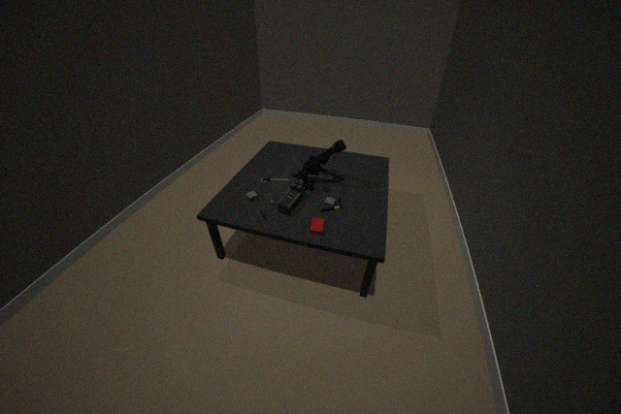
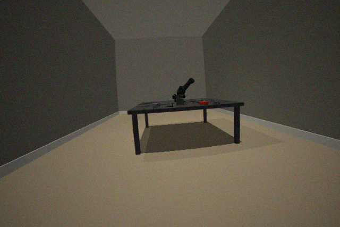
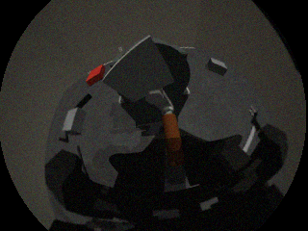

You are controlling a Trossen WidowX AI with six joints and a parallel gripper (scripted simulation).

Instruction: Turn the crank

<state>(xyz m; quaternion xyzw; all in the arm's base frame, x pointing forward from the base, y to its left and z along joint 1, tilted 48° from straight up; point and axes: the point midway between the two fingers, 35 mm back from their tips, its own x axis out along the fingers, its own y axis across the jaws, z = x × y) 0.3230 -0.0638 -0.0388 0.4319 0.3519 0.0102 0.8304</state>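
The red pointer lies 14 cm ahead of my gripper tip, 5 cm above it and 3 cm to the right of it. Round my gripper tip: crank handle (3 cm above, 2 cm behind, 1 cm to the left).
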